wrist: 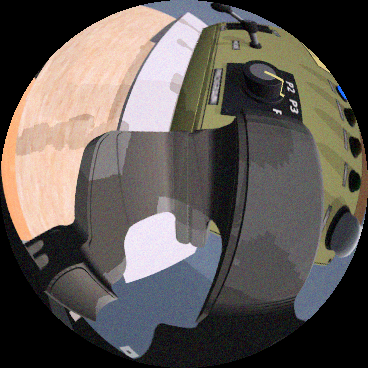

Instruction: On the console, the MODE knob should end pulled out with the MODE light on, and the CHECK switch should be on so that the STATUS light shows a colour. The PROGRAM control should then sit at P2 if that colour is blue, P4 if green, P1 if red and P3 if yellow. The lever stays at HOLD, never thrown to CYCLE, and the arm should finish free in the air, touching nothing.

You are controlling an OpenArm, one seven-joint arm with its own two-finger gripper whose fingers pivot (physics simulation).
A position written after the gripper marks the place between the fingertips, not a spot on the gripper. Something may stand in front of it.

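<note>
An olive console [211,93] is visible in the scene, and so is the gripper [197,190].
</note>
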